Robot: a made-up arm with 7 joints.
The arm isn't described. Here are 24 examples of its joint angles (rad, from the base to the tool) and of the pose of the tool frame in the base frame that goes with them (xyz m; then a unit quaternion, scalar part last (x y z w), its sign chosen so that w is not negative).
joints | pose
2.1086 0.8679 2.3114 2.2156 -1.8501 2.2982 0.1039 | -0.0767 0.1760 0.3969 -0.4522 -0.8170 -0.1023 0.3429
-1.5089 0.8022 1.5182 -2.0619 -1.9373 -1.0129 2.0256 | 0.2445 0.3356 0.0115 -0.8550 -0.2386 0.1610 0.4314
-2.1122 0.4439 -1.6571 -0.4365 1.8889 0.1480 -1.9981 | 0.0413 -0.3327 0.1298 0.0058 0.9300 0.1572 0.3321
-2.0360 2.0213 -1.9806 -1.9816 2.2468 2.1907 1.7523 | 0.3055 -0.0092 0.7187 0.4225 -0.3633 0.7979 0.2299
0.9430 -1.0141 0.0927 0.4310 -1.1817 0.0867 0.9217 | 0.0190 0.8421 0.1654 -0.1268 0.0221 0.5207 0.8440
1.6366 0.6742 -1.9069 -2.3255 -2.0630 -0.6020 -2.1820 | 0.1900 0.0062 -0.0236 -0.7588 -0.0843 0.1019 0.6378
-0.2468 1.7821 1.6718 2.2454 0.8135 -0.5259 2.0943 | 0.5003 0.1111 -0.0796 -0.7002 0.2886 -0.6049 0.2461
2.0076 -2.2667 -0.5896 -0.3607 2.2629 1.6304 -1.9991 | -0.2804 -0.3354 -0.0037 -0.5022 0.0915 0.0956 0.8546
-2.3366 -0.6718 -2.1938 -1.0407 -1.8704 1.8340 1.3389 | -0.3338 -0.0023 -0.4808 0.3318 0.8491 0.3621 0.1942
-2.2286 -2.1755 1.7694 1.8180 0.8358 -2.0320 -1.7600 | -0.5539 -0.2403 -0.2422 -0.0563 0.0021 -0.8184 0.5718
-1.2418 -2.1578 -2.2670 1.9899 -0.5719 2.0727 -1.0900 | -0.1246 -0.1420 0.5279 0.6082 -0.7432 0.1329 0.2454
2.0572 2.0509 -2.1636 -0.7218 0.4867 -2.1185 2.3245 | -0.1599 0.0028 0.4065 0.2123 -0.2452 -0.9106 0.2561
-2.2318 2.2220 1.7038 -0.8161 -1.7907 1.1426 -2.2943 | -0.0186 0.0614 0.5598 -0.6172 0.1972 -0.0430 0.7605
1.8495 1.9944 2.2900 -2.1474 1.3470 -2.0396 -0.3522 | 0.3908 -0.9028 0.0060 0.1285 -0.2515 -0.4736 0.8343
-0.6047 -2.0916 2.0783 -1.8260 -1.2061 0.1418 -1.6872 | -0.2543 0.1182 0.3603 -0.8510 -0.2824 0.4252 0.1237
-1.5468 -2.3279 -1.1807 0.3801 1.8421 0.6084 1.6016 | -0.7534 0.0918 0.1669 0.3253 -0.3469 -0.8678 0.1442
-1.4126 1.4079 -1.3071 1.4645 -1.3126 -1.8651 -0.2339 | 0.0706 -0.3768 -0.2816 -0.4777 0.6973 0.3520 0.4021
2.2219 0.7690 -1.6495 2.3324 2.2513 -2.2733 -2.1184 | 0.3449 -0.1369 -0.3455 -0.1596 0.1747 0.8096 0.5372
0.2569 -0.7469 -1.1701 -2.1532 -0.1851 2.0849 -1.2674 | -0.1340 0.5058 0.6699 -0.9389 -0.3342 -0.0035 0.0826
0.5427 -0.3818 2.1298 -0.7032 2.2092 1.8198 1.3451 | -0.1989 0.5607 0.7307 0.1238 -0.0408 0.9895 0.0626
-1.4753 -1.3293 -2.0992 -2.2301 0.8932 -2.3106 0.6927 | -0.9324 -0.3808 -0.0794 0.2732 -0.7339 -0.6129 0.1054
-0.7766 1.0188 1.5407 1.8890 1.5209 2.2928 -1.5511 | 0.0333 0.3445 -0.0607 0.5421 0.4929 0.0996 0.6733
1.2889 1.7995 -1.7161 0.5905 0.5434 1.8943 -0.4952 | 0.0595 -0.5189 0.1965 -0.5096 0.1033 -0.5387 0.6629
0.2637 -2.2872 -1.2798 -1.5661 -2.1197 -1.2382 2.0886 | -0.2642 0.5866 -0.0524 -0.5597 0.3397 0.3752 0.6562
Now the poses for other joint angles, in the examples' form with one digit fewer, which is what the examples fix.
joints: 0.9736 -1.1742 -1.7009 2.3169 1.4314 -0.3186 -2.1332
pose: -0.391 0.232 0.170 -0.513 0.617 -0.138 0.581
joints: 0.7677 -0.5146 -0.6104 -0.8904 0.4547 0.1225 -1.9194
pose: 0.031 0.473 0.144 -0.277 -0.449 0.671 0.521
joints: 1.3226 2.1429 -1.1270 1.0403 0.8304 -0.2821 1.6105
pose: -0.007 -0.403 -0.486 -0.217 0.921 -0.231 0.225
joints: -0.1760 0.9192 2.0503 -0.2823 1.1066 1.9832 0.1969
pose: 0.564 0.500 0.486 0.788 -0.008 0.560 0.256
